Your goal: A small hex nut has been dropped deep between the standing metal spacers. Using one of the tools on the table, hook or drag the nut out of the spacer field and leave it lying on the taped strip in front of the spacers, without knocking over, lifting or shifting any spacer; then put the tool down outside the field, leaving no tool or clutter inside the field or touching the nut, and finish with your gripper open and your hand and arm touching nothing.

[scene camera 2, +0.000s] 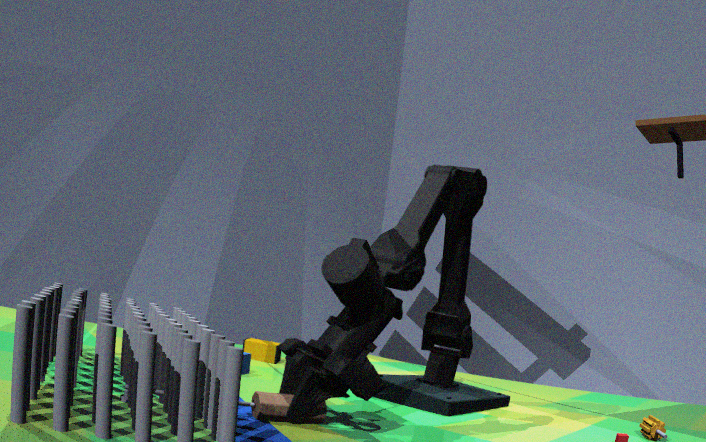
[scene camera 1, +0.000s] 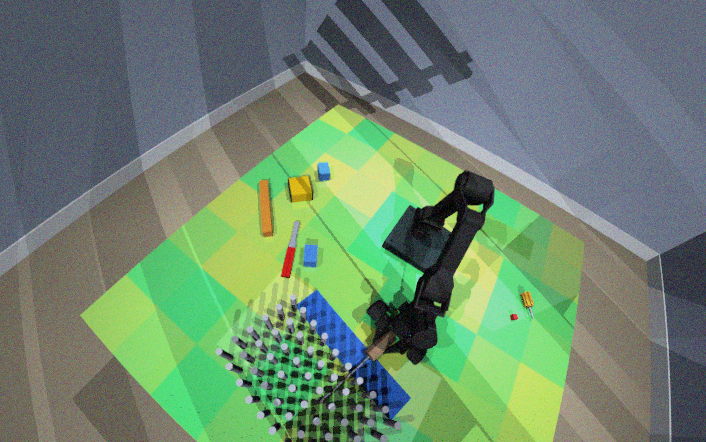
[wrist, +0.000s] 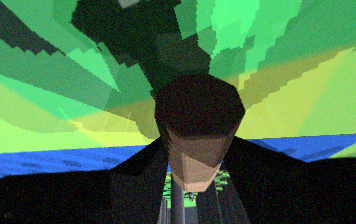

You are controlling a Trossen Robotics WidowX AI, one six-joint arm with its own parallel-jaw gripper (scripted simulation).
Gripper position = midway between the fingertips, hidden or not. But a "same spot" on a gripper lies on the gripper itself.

my gripper: scene camera 2; scene camera 1; wrist 193, 139
same spot on my gripper: [scene camera 1: 401, 346] = [scene camera 2: 322, 371]
